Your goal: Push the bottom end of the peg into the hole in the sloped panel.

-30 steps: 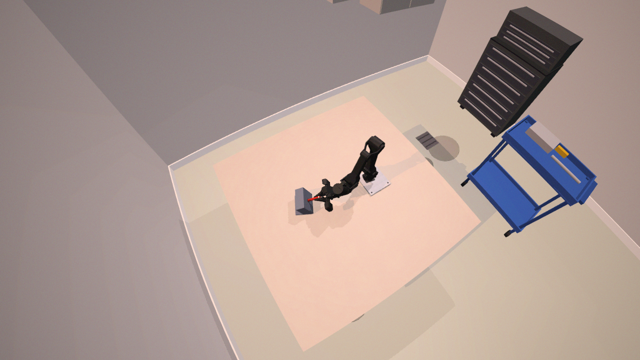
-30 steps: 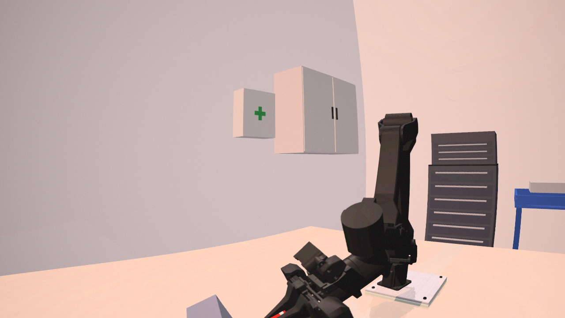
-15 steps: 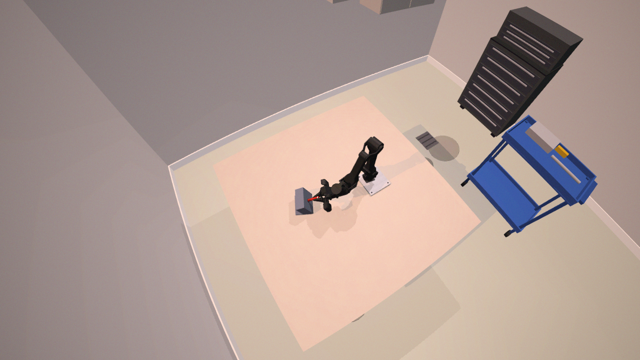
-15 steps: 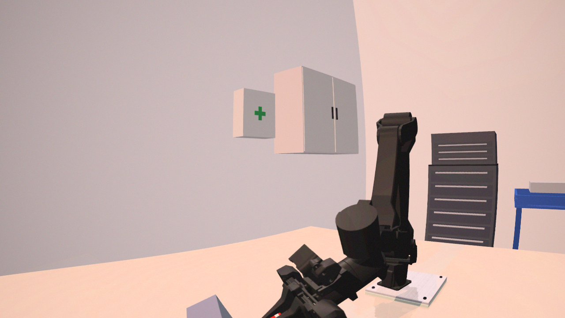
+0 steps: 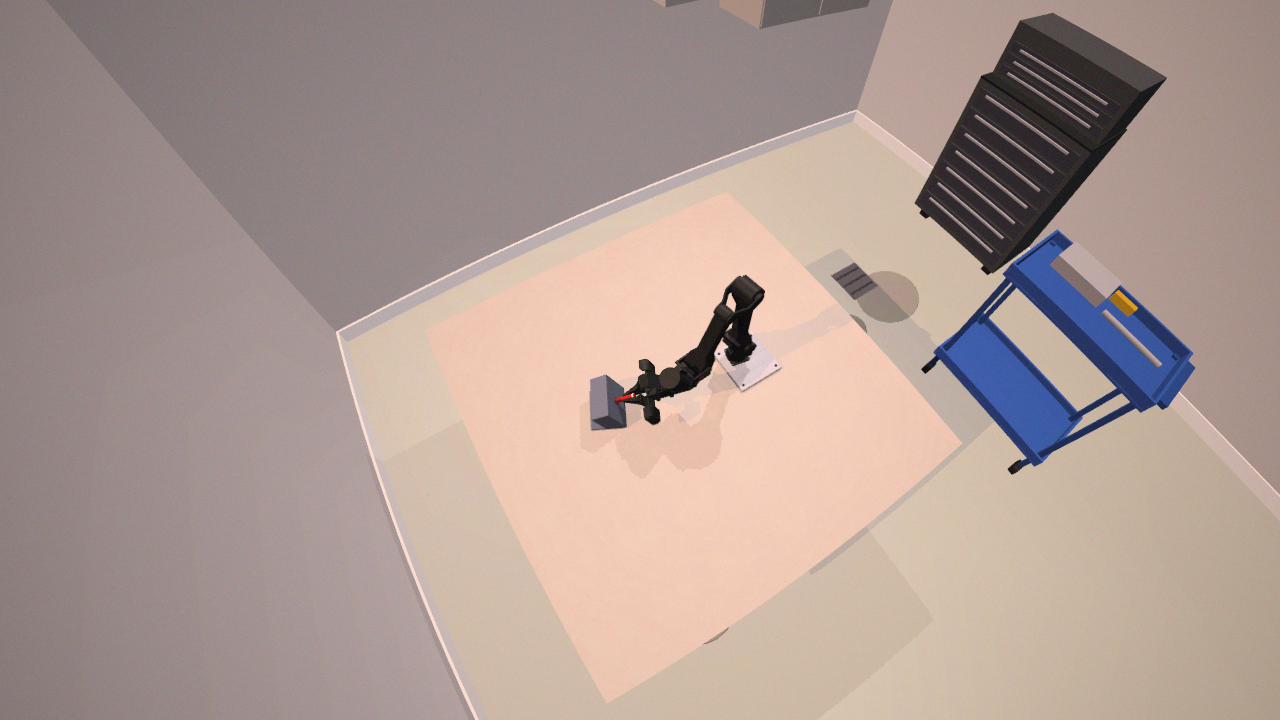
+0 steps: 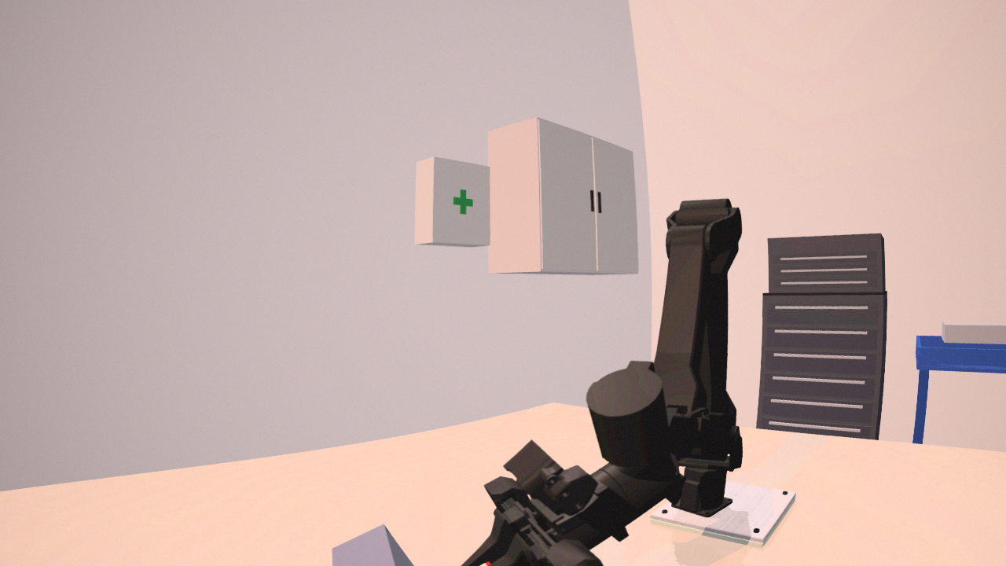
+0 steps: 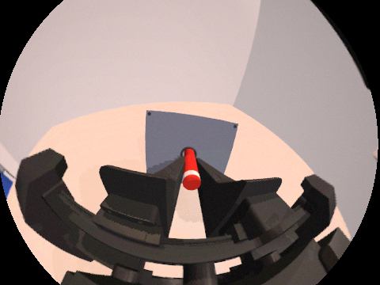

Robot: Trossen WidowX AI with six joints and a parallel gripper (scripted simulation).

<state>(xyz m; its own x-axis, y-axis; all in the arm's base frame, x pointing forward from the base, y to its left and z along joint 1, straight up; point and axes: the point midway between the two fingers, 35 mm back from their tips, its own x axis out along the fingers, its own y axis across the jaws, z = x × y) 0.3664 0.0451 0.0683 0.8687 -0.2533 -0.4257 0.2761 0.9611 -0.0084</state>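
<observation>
Right now the grey sloped panel is 40 mm ahead of my gripper tip, 10 mm to the right of it and 20 mm below it. From my gripper tip the other things lie so: red peg (10 mm behind, 10 mm above).
</observation>
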